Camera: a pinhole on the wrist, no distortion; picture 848 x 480 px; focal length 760.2 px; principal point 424.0 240.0 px. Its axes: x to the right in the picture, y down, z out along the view. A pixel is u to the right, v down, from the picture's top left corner.
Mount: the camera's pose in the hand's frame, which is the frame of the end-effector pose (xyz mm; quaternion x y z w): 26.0 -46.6 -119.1 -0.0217 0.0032 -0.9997 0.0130
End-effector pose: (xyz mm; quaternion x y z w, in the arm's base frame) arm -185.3 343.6 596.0 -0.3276 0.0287 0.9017 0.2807
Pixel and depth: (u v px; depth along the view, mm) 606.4 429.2 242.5
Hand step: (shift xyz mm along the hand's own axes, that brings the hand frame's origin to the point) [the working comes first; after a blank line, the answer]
In the camera's frame: 58.2 60.4 242.5

-20.0 -109.9 125.3
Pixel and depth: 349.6 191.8 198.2
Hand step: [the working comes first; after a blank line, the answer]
In the camera's frame: -19.4 -12.6 198.2

53.7 -34.7 78.2
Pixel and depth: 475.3 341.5 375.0
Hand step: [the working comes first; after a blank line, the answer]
In the camera's frame: 25.3 50.1 375.0

18.3 -99.5 256.3
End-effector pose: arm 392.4 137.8 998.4 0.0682 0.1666 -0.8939 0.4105
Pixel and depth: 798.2 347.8 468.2
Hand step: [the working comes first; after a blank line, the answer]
In the camera's frame: 230.5 66.4 468.2

-182.1 -121.7 358.2
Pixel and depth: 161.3 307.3 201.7
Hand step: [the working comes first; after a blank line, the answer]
In the camera's frame: -69.7 17.9 201.7

104.8 -63.8 79.3
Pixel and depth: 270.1 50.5 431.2
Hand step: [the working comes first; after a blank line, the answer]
In the camera's frame: -87.3 -107.5 431.2

129.1 60.6 308.7
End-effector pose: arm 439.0 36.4 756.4 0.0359 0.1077 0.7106 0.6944
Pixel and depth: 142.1 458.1 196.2
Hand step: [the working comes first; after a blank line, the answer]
In the camera's frame: -72.8 56.3 196.2

108.6 -102.1 73.4
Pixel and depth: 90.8 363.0 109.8
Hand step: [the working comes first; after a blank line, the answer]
In the camera's frame: -48.1 17.8 109.8

79.3 -63.7 -11.6
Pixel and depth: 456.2 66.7 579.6
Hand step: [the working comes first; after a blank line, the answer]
In the camera's frame: 24.6 -132.1 579.6

23.3 81.5 461.9
